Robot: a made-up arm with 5 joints. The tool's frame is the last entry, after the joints.
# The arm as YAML. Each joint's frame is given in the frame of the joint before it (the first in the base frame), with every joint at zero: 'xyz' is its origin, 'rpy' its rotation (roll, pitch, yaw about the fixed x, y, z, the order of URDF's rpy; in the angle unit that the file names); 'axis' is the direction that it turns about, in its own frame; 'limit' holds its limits. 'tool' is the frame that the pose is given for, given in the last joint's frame.
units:
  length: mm
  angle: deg
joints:
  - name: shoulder
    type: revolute
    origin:
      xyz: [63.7, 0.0, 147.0]
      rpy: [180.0, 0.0, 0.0]
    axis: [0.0, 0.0, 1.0]
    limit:
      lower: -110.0
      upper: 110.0
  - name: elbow
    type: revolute
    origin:
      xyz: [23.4, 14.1, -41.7]
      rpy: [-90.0, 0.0, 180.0]
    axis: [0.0, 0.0, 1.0]
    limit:
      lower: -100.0
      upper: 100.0
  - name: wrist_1
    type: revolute
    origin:
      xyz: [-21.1, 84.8, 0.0]
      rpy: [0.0, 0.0, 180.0]
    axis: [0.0, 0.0, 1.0]
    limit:
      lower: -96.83
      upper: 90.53
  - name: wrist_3
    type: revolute
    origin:
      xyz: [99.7, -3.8, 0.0]
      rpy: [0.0, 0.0, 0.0]
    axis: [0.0, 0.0, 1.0]
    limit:
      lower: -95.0
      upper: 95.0
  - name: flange
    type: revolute
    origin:
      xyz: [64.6, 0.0, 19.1]
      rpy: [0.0, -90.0, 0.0]
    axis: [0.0, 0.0, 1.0]
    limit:
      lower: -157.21
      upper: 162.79
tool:
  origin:
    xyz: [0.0, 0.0, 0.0]
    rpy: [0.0, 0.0, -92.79]
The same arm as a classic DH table. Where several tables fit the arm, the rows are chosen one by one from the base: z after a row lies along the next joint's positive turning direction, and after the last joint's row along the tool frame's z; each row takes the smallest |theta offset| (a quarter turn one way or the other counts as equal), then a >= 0, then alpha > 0; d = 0 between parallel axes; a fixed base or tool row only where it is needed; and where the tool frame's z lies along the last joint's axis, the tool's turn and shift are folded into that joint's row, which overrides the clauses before.
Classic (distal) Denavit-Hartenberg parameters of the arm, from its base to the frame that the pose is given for. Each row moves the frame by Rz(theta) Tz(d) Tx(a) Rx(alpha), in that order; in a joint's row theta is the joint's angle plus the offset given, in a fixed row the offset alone. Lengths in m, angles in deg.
base (fixed): a 0.0637; alpha 180; d 0; theta offset 0
shoulder: a 0.0234; alpha 90; d -0.1887; theta offset 0
elbow: a 0.0874; alpha 0; d 0; theta offset -76.03
wrist_1: a 0.0998; alpha 0; d 0; theta offset 73.84
wrist_3: a 0; alpha 90; d 0.005; theta offset -87.82
flange: a 0; alpha 0; d -0.0646; theta offset -2.79
Joint limits (deg, base to tool): -110..110 -100..100 -96.83..90.53 -95..95 -157.21..162.79

